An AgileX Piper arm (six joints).
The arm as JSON. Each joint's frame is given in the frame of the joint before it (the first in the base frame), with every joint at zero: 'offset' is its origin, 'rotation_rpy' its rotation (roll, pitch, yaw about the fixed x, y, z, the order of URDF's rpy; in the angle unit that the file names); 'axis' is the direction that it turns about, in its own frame. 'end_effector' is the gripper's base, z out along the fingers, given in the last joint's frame.
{
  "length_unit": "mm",
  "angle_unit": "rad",
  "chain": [
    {
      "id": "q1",
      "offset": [
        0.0,
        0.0,
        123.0
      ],
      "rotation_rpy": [
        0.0,
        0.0,
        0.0
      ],
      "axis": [
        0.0,
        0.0,
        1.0
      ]
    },
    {
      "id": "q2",
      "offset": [
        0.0,
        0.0,
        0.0
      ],
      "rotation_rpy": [
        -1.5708,
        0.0,
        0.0
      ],
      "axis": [
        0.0,
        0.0,
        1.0
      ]
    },
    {
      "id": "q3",
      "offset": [
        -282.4,
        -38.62,
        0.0
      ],
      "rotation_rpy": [
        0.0,
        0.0,
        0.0
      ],
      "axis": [
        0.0,
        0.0,
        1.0
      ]
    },
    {
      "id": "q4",
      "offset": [
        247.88,
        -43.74,
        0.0
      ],
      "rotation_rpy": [
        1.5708,
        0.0,
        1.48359
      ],
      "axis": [
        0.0,
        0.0,
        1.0
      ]
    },
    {
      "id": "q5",
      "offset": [
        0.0,
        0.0,
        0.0
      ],
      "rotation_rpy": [
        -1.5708,
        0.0,
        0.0
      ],
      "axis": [
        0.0,
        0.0,
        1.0
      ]
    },
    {
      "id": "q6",
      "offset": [
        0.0,
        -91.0,
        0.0
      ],
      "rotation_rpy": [
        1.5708,
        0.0,
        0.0
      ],
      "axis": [
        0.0,
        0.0,
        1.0
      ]
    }
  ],
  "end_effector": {
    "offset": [
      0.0,
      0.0,
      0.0
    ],
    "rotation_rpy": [
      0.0,
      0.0,
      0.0
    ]
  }
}
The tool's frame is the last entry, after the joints.
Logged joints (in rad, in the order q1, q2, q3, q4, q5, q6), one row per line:
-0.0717, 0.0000, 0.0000, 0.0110, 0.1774, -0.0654
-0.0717, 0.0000, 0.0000, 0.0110, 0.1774, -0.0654
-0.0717, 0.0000, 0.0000, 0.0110, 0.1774, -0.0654
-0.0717, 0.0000, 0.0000, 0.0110, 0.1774, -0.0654
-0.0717, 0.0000, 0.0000, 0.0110, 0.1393, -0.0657
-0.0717, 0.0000, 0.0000, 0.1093, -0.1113, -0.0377
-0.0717, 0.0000, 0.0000, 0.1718, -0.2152, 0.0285
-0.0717, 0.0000, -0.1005, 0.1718, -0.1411, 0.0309
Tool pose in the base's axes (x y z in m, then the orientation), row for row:
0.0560, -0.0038, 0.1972, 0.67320, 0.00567, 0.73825, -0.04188
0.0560, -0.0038, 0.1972, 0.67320, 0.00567, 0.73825, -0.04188
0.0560, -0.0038, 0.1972, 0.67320, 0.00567, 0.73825, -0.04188
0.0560, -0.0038, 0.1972, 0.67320, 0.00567, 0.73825, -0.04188
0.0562, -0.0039, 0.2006, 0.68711, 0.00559, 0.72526, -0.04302
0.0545, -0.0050, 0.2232, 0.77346, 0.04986, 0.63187, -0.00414
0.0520, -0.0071, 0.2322, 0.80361, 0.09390, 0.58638, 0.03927
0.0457, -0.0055, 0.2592, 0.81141, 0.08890, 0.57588, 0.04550
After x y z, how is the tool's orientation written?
As a quaternion, w x y z.
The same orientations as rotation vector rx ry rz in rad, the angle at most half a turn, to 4 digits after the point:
0.0128, 1.6618, -0.0943
0.0128, 1.6618, -0.0943
0.0128, 1.6618, -0.0943
0.0128, 1.6618, -0.0943
0.0125, 1.6237, -0.0963
0.1080, 1.3687, -0.0090
0.2011, 1.2561, 0.0841
0.1899, 1.2301, 0.0972

